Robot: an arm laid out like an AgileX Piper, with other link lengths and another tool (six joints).
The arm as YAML. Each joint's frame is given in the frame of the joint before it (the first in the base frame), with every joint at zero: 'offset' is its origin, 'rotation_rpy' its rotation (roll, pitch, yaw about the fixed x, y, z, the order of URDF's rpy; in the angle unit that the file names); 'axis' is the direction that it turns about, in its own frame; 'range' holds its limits. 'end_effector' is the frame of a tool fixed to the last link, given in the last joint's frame.
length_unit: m
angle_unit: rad
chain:
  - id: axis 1
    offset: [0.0, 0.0, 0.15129]
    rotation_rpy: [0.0, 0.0, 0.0]
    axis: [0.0, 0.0, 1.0]
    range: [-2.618, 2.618]
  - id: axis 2
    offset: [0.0, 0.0, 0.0]
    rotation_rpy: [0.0, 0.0, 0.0]
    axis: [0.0, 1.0, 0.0]
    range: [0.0, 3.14]
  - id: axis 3
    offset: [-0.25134, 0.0, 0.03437]
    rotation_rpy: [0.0, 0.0, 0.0]
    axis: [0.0, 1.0, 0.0]
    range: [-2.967, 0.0]
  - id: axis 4
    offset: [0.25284, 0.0, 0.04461]
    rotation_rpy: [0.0, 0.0, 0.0]
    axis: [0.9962, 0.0, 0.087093]
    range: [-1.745, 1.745]
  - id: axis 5
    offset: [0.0, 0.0, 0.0]
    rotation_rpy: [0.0, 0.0, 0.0]
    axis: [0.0, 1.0, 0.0]
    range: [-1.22, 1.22]
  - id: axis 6
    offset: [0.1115, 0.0, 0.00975]
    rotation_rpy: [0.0, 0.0, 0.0]
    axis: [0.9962, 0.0, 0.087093]
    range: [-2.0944, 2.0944]
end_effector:
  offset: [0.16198, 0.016, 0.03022]
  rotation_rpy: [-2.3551, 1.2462, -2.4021]
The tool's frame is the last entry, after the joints.
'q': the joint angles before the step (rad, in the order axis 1, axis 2, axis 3, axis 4, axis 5, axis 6). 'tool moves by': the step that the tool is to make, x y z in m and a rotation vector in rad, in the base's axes. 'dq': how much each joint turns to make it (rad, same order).
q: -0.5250 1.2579 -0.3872 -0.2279 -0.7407 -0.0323
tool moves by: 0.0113 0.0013 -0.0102 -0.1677 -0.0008 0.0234
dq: -0.0008 0.1501 0.0001 0.0139 -0.2091 -0.1909
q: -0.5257 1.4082 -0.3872 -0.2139 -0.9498 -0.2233
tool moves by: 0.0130 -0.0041 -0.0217 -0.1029 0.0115 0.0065
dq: -0.0001 0.1789 -0.0276 0.0120 -0.1732 -0.1335
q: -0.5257 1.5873 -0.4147 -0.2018 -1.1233 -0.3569
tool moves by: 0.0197 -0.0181 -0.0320 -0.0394 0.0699 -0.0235
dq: 0.0000 0.1503 -0.0916 0.0262 -0.0041 -0.0826
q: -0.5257 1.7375 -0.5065 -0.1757 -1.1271 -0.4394
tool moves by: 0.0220 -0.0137 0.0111 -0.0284 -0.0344 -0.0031
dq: -0.0001 0.0693 -0.1117 0.0034 -0.0003 -0.0089
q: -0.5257 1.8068 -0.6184 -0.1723 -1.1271 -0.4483
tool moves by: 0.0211 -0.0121 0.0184 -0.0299 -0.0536 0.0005
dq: 0.0000 0.0593 -0.1140 0.0001 -0.0068 0.0000
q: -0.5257 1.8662 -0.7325 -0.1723 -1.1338 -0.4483
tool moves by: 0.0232 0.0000 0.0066 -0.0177 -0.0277 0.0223
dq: 0.0205 0.0667 -0.1032 -0.0025 0.0037 0.0001
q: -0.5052 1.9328 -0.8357 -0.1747 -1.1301 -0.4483
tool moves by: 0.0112 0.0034 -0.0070 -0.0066 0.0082 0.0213
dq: 0.0083 0.0425 -0.0430 -0.0159 0.0047 -0.0006
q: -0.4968 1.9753 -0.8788 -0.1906 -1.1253 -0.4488
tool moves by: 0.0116 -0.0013 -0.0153 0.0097 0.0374 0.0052
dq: 0.0092 0.0414 -0.0473 -0.0008 0.0445 -0.0016
